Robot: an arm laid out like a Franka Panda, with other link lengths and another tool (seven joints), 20 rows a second.
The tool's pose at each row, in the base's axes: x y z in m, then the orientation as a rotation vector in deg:
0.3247 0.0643 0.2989 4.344 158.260 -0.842
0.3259 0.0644 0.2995 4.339 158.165 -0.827
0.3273 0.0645 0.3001 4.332 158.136 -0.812
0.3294 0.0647 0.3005 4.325 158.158 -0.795
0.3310 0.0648 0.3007 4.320 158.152 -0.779
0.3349 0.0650 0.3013 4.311 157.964 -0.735
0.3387 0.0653 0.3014 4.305 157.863 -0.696
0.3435 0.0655 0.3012 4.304 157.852 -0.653
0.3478 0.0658 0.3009 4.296 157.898 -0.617
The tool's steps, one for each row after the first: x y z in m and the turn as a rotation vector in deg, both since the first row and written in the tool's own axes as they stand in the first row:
-0.0013 0.0002 -0.0001 -0.013 -0.095 0.001
-0.0028 0.0003 -0.0002 -0.025 -0.124 -0.001
-0.0049 0.0007 0.0002 -0.037 -0.102 -0.005
-0.0065 0.0008 0.0006 -0.049 -0.108 -0.006
-0.0103 0.0013 0.0015 -0.085 -0.295 -0.002
-0.0139 0.0018 0.0028 -0.115 -0.396 0.002
-0.0182 0.0022 0.0048 -0.146 -0.406 0.007
-0.0221 0.0028 0.0066 -0.171 -0.360 0.005

